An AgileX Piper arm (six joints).
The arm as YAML. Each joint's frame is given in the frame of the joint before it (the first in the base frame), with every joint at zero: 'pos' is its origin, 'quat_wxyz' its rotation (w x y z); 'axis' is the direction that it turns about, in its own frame. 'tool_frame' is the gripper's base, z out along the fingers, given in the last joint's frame.
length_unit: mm
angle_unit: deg
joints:
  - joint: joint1
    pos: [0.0, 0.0, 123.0]
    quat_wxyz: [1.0, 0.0, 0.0, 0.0]
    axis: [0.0, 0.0, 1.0]
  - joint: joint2
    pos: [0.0, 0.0, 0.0]
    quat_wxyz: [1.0, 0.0, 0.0, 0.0]
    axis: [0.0, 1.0, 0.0]
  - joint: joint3
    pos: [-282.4, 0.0, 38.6]
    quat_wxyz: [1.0, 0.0, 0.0, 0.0]
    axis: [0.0, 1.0, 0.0]
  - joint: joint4
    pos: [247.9, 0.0, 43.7]
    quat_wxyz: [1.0, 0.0, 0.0, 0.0]
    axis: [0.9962, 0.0, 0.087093]
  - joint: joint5
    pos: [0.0, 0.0, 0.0]
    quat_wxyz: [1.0, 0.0, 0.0, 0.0]
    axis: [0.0, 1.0, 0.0]
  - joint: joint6
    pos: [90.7, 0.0, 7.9]
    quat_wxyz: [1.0, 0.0, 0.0, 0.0]
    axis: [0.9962, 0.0, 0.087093]
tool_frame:
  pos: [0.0, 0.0, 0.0]
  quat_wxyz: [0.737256, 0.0, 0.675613, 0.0]
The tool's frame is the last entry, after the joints.
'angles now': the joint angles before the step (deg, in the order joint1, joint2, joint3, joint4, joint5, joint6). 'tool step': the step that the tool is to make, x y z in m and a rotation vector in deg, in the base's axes. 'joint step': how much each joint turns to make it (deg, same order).
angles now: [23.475, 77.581, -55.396, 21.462, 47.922, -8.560]
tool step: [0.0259, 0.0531, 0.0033, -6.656, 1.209, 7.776]
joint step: [8.536, 11.019, -13.049, -8.167, 5.256, 5.117]
